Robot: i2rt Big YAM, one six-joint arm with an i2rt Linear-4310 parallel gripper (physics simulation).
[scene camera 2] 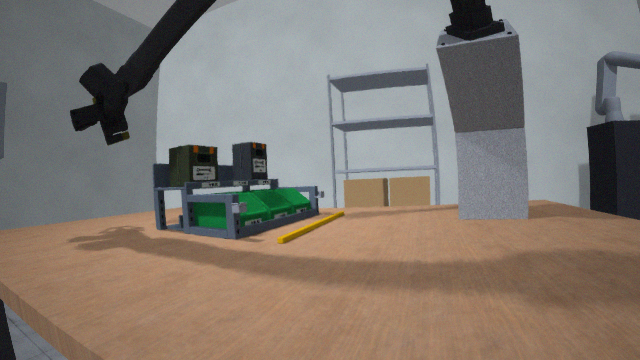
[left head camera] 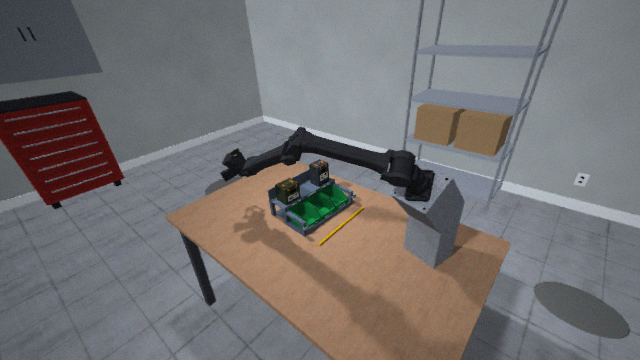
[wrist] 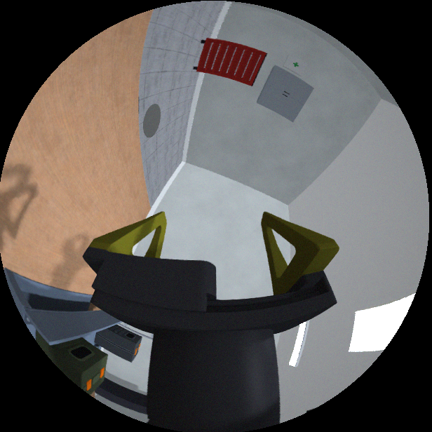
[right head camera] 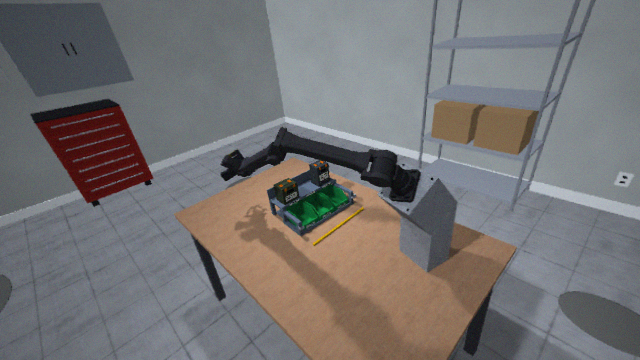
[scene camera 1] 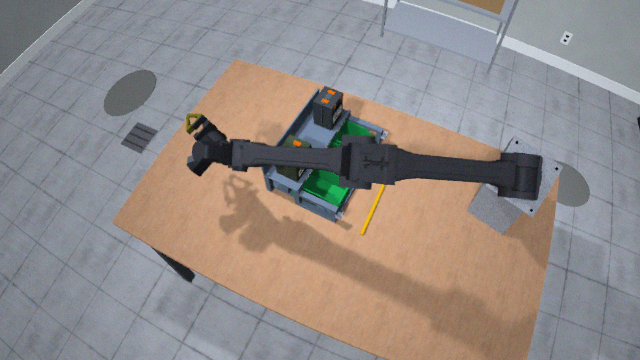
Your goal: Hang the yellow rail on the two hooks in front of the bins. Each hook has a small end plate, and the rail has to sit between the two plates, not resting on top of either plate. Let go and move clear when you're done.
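Places are measured from the arm's base along level axes (x right, y ahead, z up), in centimetres.
Pixels of known places: gripper, fingertip midpoint: (scene camera 1: 196,122); arm's base, origin of the base link: (scene camera 2: 474,31) (left head camera: 419,186) (right head camera: 405,186) (scene camera 1: 524,176).
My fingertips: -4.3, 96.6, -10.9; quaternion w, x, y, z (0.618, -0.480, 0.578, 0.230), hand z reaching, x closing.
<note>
Ahead of a thing's pixels: the offset from my fingertips to its top centre, as dx, dy, dz. "pt": to the spot under its first point.
The yellow rail {+11.6, -59.4, -27.9} (left head camera: 342,226) (right head camera: 338,226) (scene camera 1: 373,210) (scene camera 2: 311,227) lies flat on the table, in front of the green bins {+14.6, -41.6, -20.8} (left head camera: 322,202) (right head camera: 322,202) (scene camera 2: 274,204) and apart from their rack. Two small pale hooks stick out at the front corners of the rack: the near hook {pt -5.4, -48.9, -23.5} (scene camera 1: 339,216) (scene camera 2: 240,207) and the far hook {pt +31.2, -54.7, -23.3} (scene camera 1: 383,134) (scene camera 2: 320,194). No rail is on them. My gripper (wrist: 213,216) is open and empty, its two yellow-green fingers wide apart. It is high up behind the rack, far from the rail. In scene camera 1 the arm hides the rail's far end.
The blue-grey rack {pt -3.0, -39.9, -27.3} (scene camera 1: 315,207) (scene camera 2: 210,232) bears an olive case {+5.2, -29.9, -9.0} (left head camera: 287,191) (scene camera 2: 193,166) and a dark grey case {+27.9, -34.3, -6.5} (left head camera: 319,173) (scene camera 2: 250,161) on its upper shelf. The arm stands on a grey pedestal (left head camera: 432,225) (scene camera 2: 492,175) at the right and reaches over the rack.
</note>
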